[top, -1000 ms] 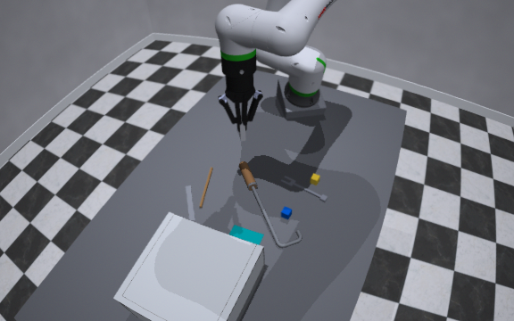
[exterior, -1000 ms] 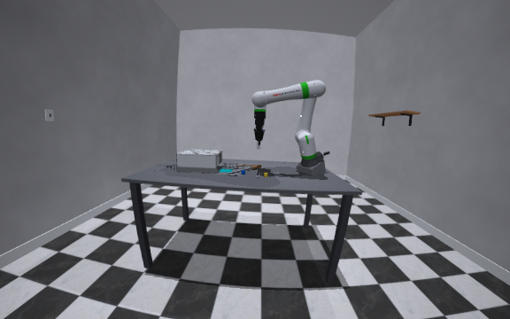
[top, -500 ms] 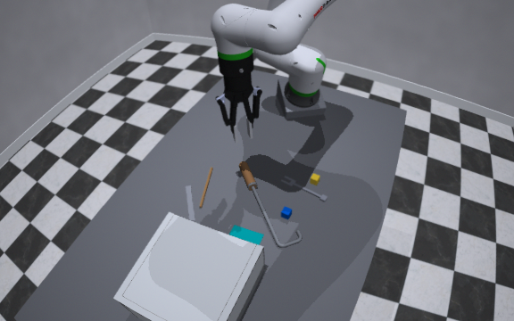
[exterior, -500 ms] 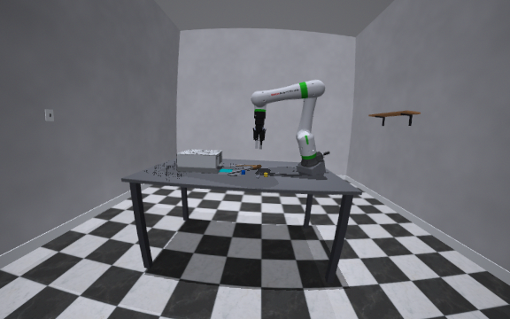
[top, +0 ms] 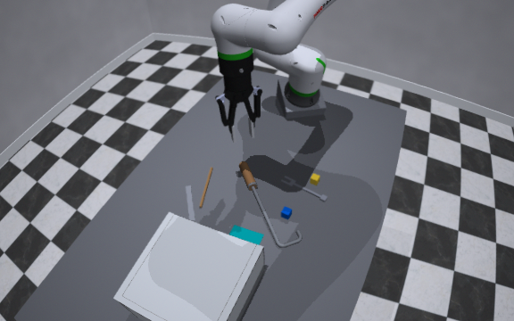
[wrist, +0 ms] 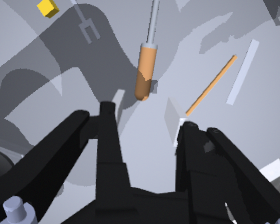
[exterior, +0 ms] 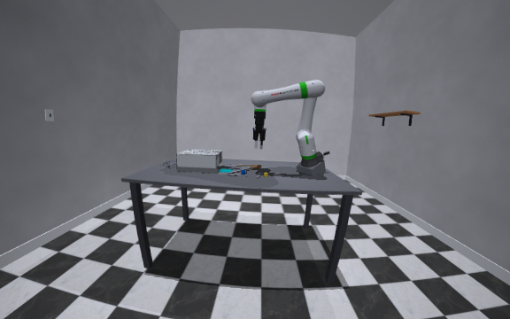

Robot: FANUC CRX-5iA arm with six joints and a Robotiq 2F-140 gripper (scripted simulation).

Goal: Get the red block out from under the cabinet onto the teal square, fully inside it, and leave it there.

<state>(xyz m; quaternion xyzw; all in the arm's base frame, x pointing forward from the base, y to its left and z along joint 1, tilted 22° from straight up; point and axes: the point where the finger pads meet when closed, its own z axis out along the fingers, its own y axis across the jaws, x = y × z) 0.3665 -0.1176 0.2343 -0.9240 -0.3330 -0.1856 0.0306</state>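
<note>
Now: the thin wooden stick 200 mm below my hand, 110 mm to the right of it and 100 mm ahead of it. Round my hand: blue cube (190 mm below, 180 mm to the left, 120 mm ahead); hook tool (190 mm below, 120 mm to the left, 80 mm ahead); grey fork-ended tool (210 mm to the left, 200 mm below).
</note>
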